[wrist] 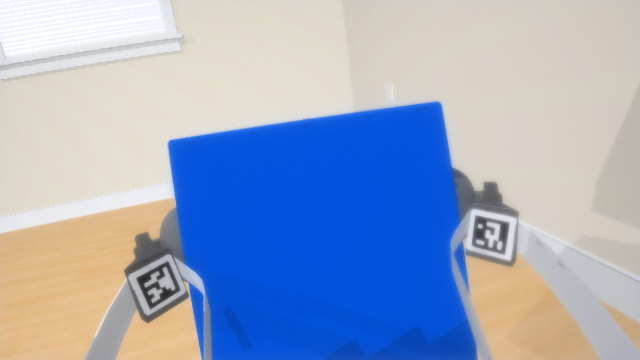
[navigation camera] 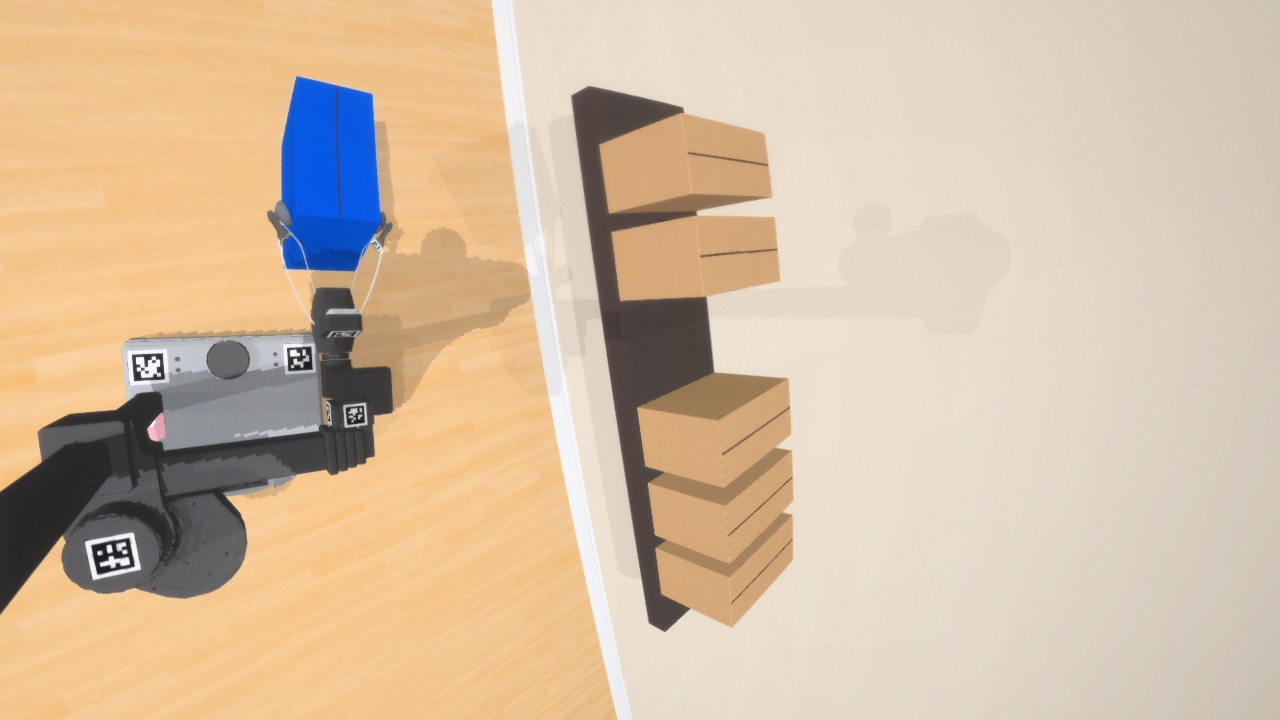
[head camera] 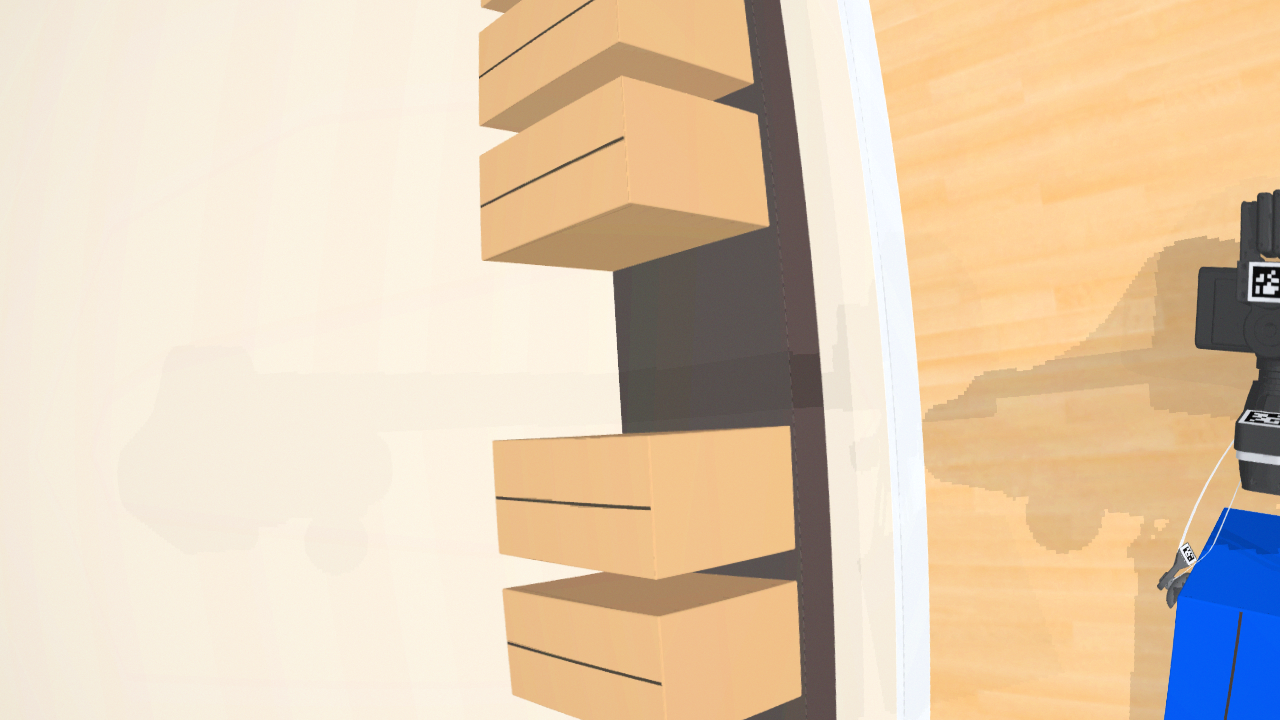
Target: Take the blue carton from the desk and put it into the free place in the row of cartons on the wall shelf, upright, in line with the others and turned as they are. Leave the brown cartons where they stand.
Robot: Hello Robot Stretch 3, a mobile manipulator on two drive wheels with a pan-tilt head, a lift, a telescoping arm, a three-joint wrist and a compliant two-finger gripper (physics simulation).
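Seen in the pictures: gripper, fingertip midpoint: (wrist: 318, 211) (navigation camera: 333, 206) (head camera: 1246, 625); robot's base, origin of the base link: (navigation camera: 228, 357).
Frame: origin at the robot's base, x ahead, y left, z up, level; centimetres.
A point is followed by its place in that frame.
The blue carton (head camera: 1226, 653) {x 26.4, y -15.6, z 48.9 cm} (navigation camera: 331, 161) {x 30.8, y -13.9, z 47.4 cm} (wrist: 315, 215) {x 20.4, y -14.6, z 46.6 cm} is held between the two fingertips of my gripper (navigation camera: 330, 223) {x 24.5, y -14.8, z 44.9 cm} (wrist: 318, 211) {x 24.5, y -14.8, z 44.9 cm}, which is shut on it. It is off the floor, with its long side running along the wall. In the head camera view part of it is cut off at the lower right. The dark wall shelf (head camera: 707, 340) {x 2.4, y -68.8, z 64.6 cm} (navigation camera: 666, 331) {x 4.4, y -69.2, z 64.6 cm} carries a row of brown cartons. The free place lies between one brown carton (head camera: 626, 170) {x -12.2, y -61.6, z 82.6 cm} (navigation camera: 716, 429) {x -10.9, y -61.2, z 82.1 cm} and another brown carton (head camera: 644, 501) {x 15.3, y -56.8, z 82.6 cm} (navigation camera: 696, 259) {x 15.3, y -55.9, z 82.0 cm}. No desk shows.
More brown cartons (head camera: 653, 649) {x 27.8, y -54.6, z 82.6 cm} (navigation camera: 684, 165) {x 29.0, y -53.4, z 81.9 cm} stand further along the row on both sides. The wall (navigation camera: 1029, 492) {x -20.4, y -88.3, z 126.0 cm} rises behind the shelf, with a white baseboard (navigation camera: 559, 385) {x -12.9, y -85.5, z 7.2 cm} below. My robot's base (navigation camera: 241, 402) {x -8.0, y -1.7, z 16.0 cm} and folded arm stand beside the shelf. A window (wrist: 80, 30) {x 174.5, y 84.0, z 91.8 cm} shows in the wrist view.
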